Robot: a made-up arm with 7 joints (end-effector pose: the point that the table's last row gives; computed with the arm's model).
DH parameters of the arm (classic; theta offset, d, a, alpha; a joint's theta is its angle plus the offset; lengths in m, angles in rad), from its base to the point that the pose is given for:
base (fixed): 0 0.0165 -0.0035 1.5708
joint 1: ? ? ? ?
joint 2: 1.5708 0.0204 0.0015 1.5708
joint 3: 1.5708 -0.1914 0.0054 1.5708
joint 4: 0 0.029 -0.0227 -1.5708
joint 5: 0 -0.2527 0.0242 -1.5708
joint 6: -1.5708 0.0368 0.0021 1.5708
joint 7: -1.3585 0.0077 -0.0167 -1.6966
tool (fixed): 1.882 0.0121 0 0
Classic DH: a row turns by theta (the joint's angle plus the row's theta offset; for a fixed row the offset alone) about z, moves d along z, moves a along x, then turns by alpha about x.
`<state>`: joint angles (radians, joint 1 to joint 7).
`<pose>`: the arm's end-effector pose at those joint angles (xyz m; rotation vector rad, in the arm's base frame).
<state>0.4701 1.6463 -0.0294 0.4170 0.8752 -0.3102 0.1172</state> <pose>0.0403 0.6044 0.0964 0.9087 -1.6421 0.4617</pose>
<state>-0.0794 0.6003 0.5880 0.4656 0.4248 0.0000 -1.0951</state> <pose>0.0596 0.4455 -0.2900 1.3182 -0.4410 1.4358</pose>
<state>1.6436 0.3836 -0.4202 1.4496 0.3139 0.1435 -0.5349</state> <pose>0.2245 0.1860 0.2782 -0.1700 -2.7151 0.0751</pose>
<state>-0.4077 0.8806 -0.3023 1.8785 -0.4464 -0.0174 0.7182</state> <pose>0.1914 0.2027 -0.1836 -0.2037 -0.3583 -1.4681</pose>
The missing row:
joint 1: 1.5708 -0.1671 0.002 1.5708
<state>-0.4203 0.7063 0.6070 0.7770 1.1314 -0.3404 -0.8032</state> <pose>0.0077 0.4808 -0.2678 0.9269 -1.0934 1.7592</pose>
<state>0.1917 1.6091 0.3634 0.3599 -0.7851 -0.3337 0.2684</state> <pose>0.1165 0.5802 0.0999 1.2799 -0.1782 -0.3580</pose>
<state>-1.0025 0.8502 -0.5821 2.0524 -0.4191 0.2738 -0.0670</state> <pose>0.0046 0.1447 -0.2180 -0.2833 -0.3546 -1.0234</pose>
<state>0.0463 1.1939 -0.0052 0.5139 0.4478 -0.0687 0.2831</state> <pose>0.1229 0.5710 -0.1053 0.4679 -0.7221 0.2023</pose>
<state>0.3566 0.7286 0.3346 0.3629 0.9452 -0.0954 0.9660</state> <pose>0.1620 0.4938 -0.2609 -0.7657 -1.4520 0.5028</pose>
